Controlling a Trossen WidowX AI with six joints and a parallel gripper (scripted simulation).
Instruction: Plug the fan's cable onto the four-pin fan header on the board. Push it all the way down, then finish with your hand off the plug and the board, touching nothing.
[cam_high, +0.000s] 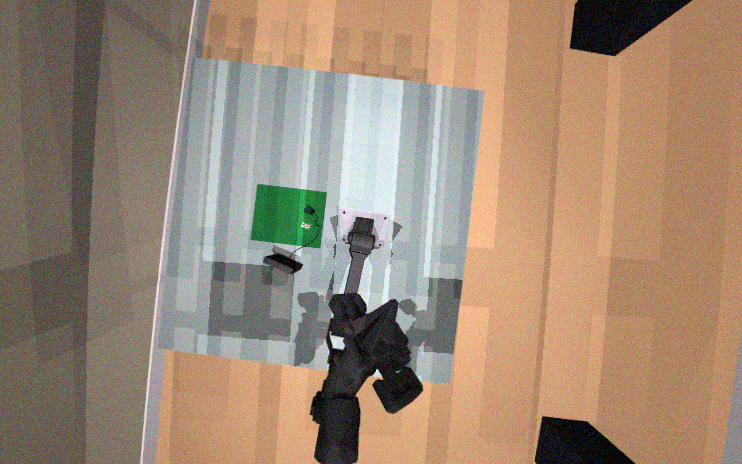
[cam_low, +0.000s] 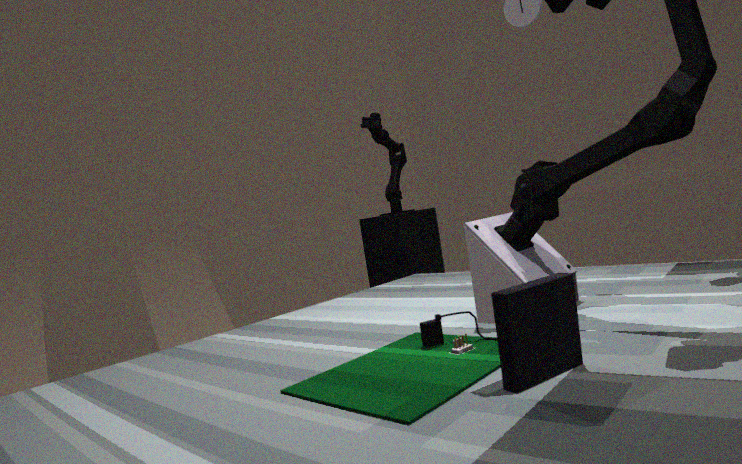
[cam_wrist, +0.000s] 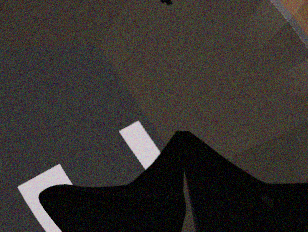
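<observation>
Right now my gripper tip is 610 mm above the fan plug, 320 mm short of it and 150 mm to the left of it. The rest, counted from my gripper tip: black fan (580 mm below, 380 mm ahead, 70 mm to the left); green board (650 mm below, 410 mm ahead, 110 mm to the right); pale four-pin header (640 mm below, 330 mm ahead, 80 mm to the right).
</observation>
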